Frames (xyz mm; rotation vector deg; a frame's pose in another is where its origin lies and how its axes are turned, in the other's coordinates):
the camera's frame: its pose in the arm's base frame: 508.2 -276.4 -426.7 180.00 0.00 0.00
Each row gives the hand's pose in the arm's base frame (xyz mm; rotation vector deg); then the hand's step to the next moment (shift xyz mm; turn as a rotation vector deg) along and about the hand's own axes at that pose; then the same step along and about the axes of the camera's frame.
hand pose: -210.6 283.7 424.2 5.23 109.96 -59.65
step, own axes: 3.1 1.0 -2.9 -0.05 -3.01 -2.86
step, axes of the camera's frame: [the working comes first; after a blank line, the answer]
step, axes of the arm's base frame: -3.3 1.6 -2.3 -3.28 0.08 2.55

-3.3 -1.6 2.3 -3.28 -0.08 -2.55
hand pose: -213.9 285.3 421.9 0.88 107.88 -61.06
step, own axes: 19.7 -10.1 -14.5 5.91 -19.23 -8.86
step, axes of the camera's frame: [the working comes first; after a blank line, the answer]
step, axes of the arm's base frame: -25.6 -4.4 -5.0 -17.69 -8.34 10.04

-25.6 4.4 5.0 -17.69 8.34 -10.04
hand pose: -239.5 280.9 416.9 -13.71 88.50 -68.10
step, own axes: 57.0 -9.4 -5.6 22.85 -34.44 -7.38
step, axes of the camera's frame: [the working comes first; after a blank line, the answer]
step, axes of the arm's base frame: -29.3 -40.8 -29.1 -29.09 -28.06 11.36

-29.3 40.8 29.1 -29.09 28.06 -11.36
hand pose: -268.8 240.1 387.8 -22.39 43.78 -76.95
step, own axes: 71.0 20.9 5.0 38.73 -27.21 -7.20
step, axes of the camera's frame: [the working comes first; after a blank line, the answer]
step, axes of the arm's base frame: 21.3 -64.8 -29.3 -23.13 -41.84 2.47

21.3 64.8 29.3 -23.13 41.84 -2.47
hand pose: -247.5 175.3 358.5 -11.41 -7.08 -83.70
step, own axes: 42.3 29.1 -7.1 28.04 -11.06 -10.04
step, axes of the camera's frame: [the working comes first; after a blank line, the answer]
step, axes of the arm's base frame: 33.2 -39.8 0.0 -8.35 -30.46 -3.44

33.2 39.8 0.0 -8.35 30.46 3.44
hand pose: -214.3 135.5 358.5 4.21 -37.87 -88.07
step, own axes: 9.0 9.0 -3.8 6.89 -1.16 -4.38
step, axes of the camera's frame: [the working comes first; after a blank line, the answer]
step, axes of the arm's base frame: 8.8 -9.1 4.0 0.18 -8.06 -1.73

8.8 9.1 -4.0 0.18 8.06 1.73
